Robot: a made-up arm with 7 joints. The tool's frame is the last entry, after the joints.
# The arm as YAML. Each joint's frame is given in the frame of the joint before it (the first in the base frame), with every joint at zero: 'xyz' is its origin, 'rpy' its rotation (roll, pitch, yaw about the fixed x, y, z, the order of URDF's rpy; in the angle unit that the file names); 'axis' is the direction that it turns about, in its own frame. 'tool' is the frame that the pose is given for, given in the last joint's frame.
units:
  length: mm
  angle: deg
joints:
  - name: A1
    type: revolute
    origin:
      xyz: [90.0, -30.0, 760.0]
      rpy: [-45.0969, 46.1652, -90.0]
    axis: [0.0, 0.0, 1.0]
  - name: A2
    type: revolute
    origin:
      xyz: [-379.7, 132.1, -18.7]
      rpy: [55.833, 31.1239, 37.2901]
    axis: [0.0, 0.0, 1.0]
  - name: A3
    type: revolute
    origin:
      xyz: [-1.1, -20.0, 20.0]
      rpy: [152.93, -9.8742, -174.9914]
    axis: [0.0, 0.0, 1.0]
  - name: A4
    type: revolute
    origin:
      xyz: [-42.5, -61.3, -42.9]
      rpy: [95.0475, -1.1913, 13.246]
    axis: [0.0, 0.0, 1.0]
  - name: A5
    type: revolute
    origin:
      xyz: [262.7, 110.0, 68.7]
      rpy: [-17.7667, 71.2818, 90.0]
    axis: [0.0, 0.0, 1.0]
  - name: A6
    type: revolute
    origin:
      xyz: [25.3, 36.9, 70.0]
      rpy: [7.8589, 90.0, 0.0]
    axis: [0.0, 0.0, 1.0]
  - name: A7
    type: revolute
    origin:
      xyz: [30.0, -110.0, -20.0]
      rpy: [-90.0, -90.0, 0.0]
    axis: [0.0, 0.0, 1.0]
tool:
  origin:
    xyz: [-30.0, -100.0, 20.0]
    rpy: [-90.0, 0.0, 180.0]
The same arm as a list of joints. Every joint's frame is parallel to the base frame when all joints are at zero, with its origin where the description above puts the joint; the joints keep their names.
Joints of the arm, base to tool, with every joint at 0 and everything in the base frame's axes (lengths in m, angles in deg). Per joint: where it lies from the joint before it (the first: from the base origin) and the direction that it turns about. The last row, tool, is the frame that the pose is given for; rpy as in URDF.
A1: origin 0.0900 -0.0300 0.7600 axis 0.708301 -0.509201 0.488901
A2: origin 0.0800 0.3400 0.1999 axis 0 -0.998403 -0.0565
A3: origin -0.0200 -0.0200 0.0000 axis 0.44001 0.86502 0.241106
A4: origin -0.0700 0.0000 -0.0500 axis -0.924824 0.305608 0.226506
A5: origin 0.0100 0.0400 0.2900 axis 0 1 0
A6: origin 0.0200 0.0700 -0.0400 axis 1 0 0
A7: origin -0.0200 -0.0300 0.1100 axis 0 0 -1
tool: origin -0.0300 0.1000 -0.0200 rpy 90.00 0.00 -180.00

